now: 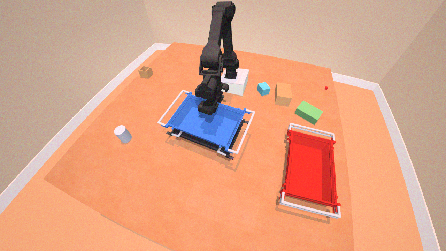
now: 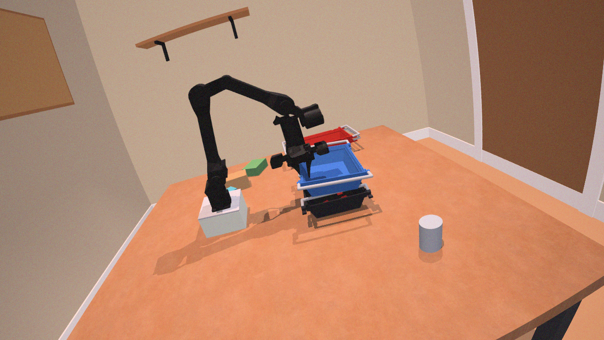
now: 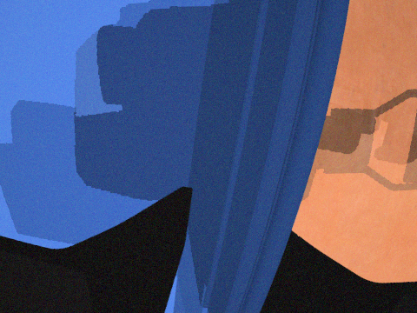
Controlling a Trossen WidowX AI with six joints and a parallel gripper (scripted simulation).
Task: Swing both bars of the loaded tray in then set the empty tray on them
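Now: gripper tip 80 mm short of the blue tray, 30 mm below it and 10 mm to the left of it. From my gripper tip the other things lie so: cyan cube (290 mm behind, 210 mm to the left, 60 mm below); orange block (320 mm to the left, 270 mm behind, 60 mm below); grey cylinder (400 mm to the right, 200 mm ahead, 50 mm below).
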